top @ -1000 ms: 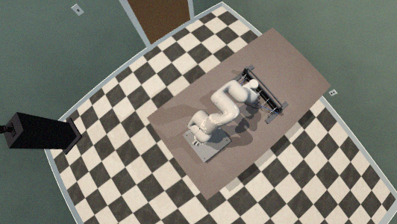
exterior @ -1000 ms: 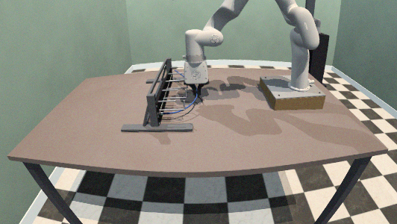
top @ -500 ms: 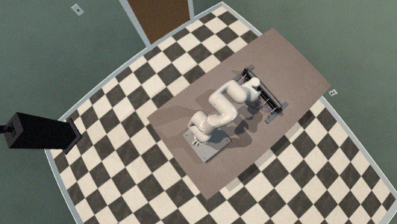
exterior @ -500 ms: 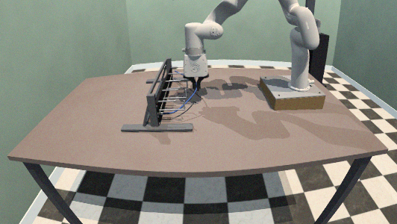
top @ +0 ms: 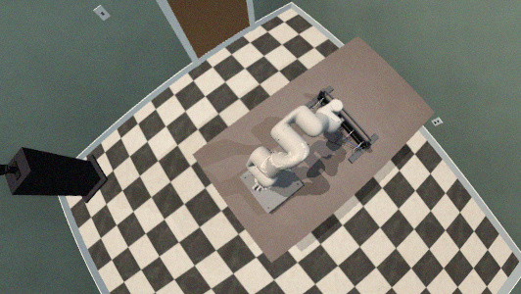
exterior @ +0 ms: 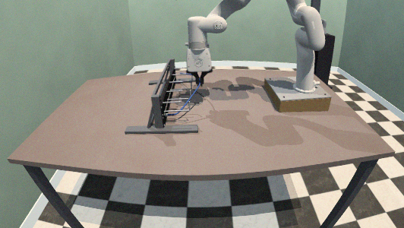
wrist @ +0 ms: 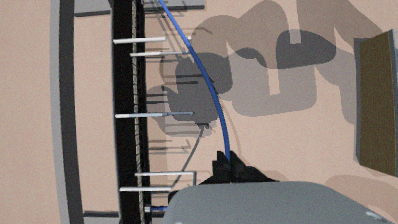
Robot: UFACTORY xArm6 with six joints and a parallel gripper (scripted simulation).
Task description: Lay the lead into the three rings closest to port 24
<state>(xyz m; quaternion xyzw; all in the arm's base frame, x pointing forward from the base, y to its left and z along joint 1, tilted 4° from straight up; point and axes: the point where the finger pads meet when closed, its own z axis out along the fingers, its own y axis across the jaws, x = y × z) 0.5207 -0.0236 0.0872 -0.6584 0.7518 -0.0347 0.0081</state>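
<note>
Right now my hand is 150 mm short of the rack, 80 mm to the left of it and 50 mm above it.
</note>
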